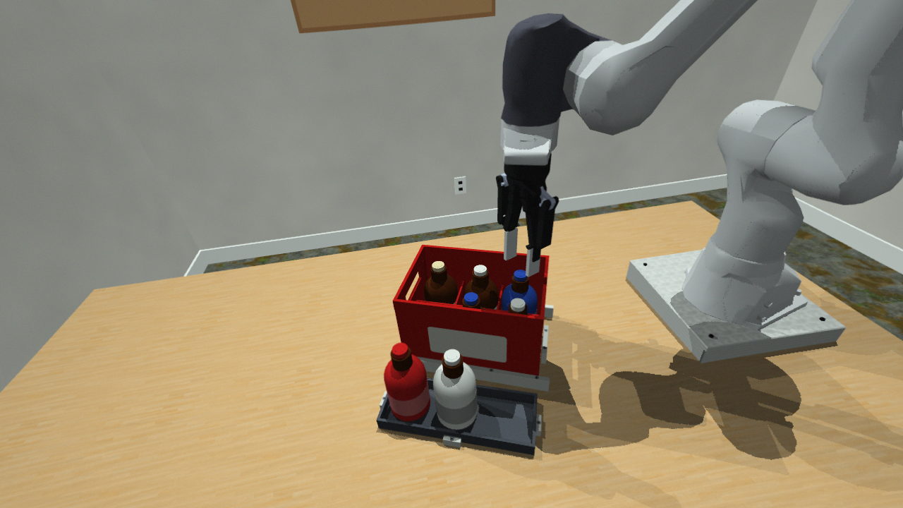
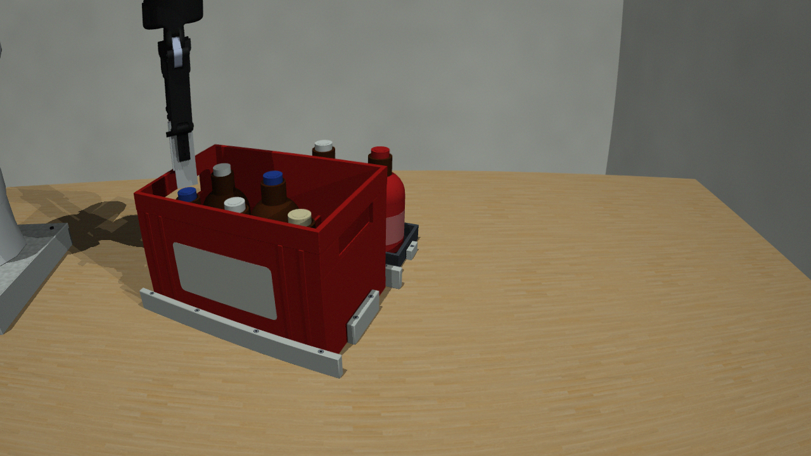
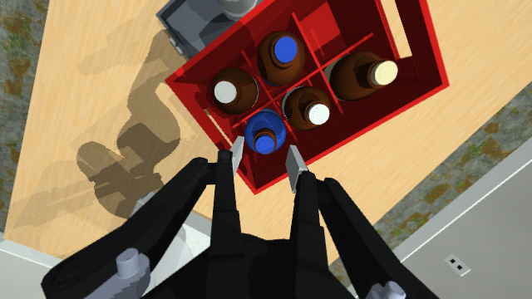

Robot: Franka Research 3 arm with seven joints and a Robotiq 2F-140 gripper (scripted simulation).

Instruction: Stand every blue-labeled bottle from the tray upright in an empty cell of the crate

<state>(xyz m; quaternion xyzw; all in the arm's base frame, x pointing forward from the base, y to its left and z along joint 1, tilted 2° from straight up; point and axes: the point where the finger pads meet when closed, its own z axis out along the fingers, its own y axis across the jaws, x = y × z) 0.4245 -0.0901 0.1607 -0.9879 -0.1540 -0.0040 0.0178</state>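
My hand is 13 cm above the blue-labeled bottle. Also, from my hand: dark tray (20 cm below, 18 cm ahead, 16 cm to the left); then white-labeled bottle (19 cm ahead, 15 cm to the left, 13 cm below); then red crate (13 cm below, 9 cm ahead, 1 cm to the right).
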